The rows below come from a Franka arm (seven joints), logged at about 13 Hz.
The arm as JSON. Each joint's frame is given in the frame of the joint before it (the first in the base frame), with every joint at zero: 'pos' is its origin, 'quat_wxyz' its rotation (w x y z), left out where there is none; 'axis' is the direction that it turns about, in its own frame. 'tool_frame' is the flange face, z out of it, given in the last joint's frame.
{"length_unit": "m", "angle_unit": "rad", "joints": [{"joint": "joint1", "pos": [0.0, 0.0, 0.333], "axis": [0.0, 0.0, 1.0]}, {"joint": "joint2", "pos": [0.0, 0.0, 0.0], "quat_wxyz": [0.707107, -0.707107, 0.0, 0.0], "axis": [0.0, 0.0, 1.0]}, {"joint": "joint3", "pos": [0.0, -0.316, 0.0], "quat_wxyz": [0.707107, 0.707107, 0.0, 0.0], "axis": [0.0, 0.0, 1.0]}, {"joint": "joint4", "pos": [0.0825, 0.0, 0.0], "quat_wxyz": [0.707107, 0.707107, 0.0, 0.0], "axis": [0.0, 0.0, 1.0]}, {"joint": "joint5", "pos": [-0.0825, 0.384, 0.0], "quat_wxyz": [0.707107, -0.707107, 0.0, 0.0], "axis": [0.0, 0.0, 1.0]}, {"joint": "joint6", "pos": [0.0, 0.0, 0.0], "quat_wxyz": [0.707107, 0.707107, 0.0, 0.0], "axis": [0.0, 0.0, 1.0]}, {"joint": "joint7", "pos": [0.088, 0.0, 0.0], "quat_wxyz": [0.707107, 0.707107, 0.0, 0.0], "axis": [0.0, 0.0, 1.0]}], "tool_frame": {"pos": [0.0, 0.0, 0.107]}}
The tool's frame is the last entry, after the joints.
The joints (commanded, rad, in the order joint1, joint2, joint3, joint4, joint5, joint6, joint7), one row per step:
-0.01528 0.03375 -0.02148 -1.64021 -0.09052 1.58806 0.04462
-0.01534 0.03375 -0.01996 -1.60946 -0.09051 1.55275 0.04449
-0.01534 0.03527 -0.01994 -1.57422 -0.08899 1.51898 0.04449
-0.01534 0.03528 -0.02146 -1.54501 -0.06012 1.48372 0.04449
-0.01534 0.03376 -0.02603 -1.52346 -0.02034 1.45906 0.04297
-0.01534 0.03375 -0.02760 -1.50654 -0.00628 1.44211 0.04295
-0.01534 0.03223 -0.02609 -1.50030 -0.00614 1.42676 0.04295
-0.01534 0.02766 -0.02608 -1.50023 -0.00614 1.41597 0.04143
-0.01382 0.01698 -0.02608 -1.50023 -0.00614 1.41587 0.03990
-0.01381 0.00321 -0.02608 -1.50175 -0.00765 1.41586 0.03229
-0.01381 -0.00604 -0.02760 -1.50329 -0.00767 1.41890 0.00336
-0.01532 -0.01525 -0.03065 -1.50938 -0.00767 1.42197 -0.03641
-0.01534 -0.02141 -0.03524 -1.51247 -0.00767 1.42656 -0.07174
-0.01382 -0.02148 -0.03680 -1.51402 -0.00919 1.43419 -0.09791
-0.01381 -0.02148 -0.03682 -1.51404 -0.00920 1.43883 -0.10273
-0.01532 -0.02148 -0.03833 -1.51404 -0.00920 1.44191 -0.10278
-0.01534 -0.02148 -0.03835 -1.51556 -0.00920 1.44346 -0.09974
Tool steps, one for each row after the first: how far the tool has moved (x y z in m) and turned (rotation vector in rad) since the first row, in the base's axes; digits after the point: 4 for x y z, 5 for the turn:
-0.0020 0.0006 0.0116 -0.00005 0.00443 -0.00160
-0.0036 0.0006 0.0246 0.00128 0.00430 -0.00468
-0.0064 0.0029 0.0351 0.03021 0.00928 -0.00946
-0.0089 0.0050 0.0438 0.07007 0.00949 -0.01325
-0.0104 0.0059 0.0503 0.08408 0.00896 -0.01462
-0.0125 0.0068 0.0528 0.08457 0.01659 -0.01353
-0.0151 0.0068 0.0545 0.08506 0.02280 -0.01234
-0.0182 0.0077 0.0603 0.08510 0.01236 -0.00885
-0.0225 0.0076 0.0671 0.08419 0.00053 -0.00085
-0.0250 0.0068 0.0716 0.08640 -0.00894 0.02691
-0.0277 0.0044 0.0740 0.08950 -0.01350 0.06226
-0.0293 0.0019 0.0762 0.09182 -0.01972 0.09323
-0.0285 0.0017 0.0762 0.09163 -0.02446 0.11951
-0.0279 0.0016 0.0765 0.09145 -0.02882 0.12456
-0.0277 0.0000 0.0768 0.09108 -0.03201 0.12176
-0.0275 0.0000 0.0762 0.09087 -0.03219 0.11870

